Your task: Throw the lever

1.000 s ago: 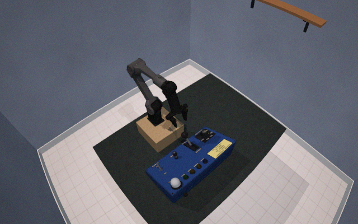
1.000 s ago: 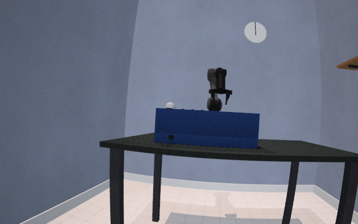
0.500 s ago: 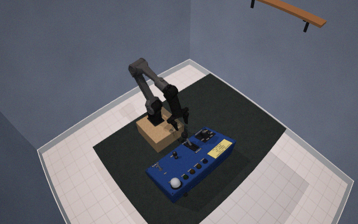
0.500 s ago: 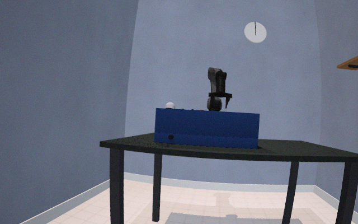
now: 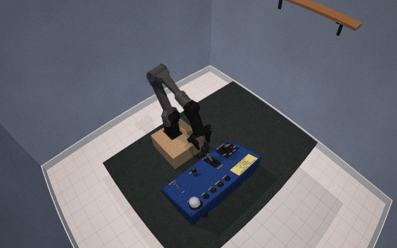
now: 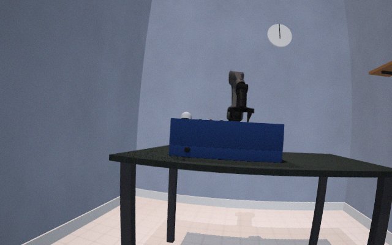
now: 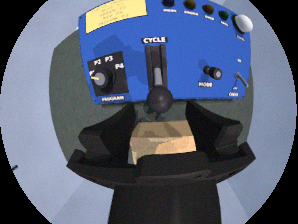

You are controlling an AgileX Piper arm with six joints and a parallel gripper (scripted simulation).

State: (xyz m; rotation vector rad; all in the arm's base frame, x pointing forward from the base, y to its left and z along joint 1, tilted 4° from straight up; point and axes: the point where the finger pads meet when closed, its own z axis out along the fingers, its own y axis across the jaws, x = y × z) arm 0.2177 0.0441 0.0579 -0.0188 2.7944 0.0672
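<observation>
Right now the lever is 50 mm below my hand and 40 mm ahead of it. From my hand the other things lie so: rotary program selector 130 mm to the left, 70 mm ahead, 60 mm below; then blue console 100 mm ahead, 90 mm below, 50 mm to the right; then toggle switch 240 mm to the right, 70 mm below, 70 mm ahead.
</observation>
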